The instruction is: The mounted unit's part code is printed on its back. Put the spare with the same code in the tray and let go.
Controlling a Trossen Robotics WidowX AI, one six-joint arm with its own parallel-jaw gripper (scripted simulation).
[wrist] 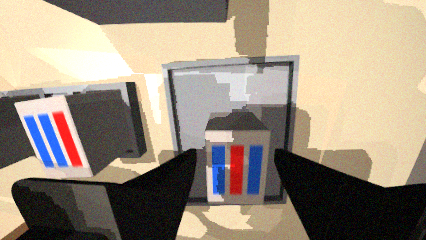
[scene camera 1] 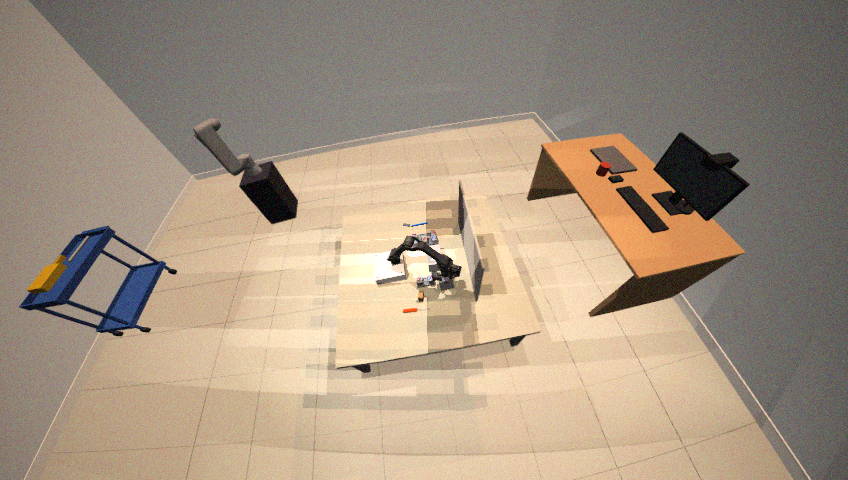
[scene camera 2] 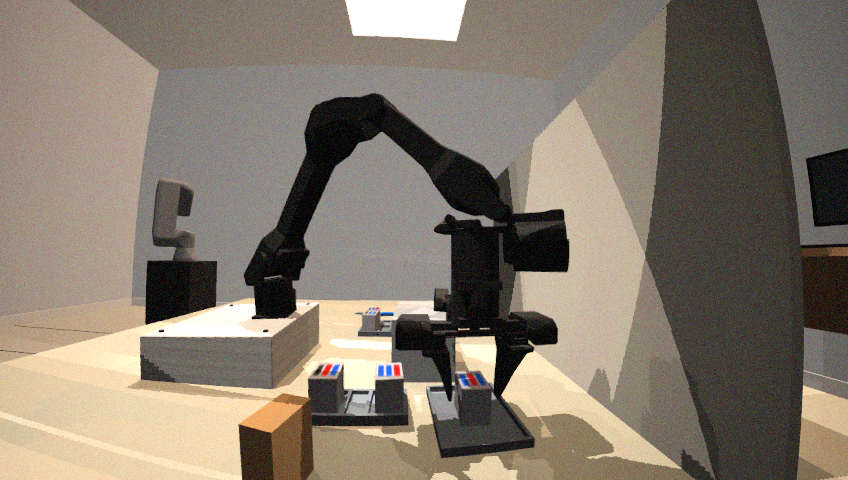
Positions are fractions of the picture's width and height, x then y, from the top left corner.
Scene:
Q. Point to a dark grey tray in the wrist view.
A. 0.63,0.36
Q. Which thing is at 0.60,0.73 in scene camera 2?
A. My gripper.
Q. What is my gripper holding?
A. Nothing.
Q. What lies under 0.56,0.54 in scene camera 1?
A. A tall grey panel.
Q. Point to a tall grey panel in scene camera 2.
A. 0.80,0.65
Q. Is my gripper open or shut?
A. Open.

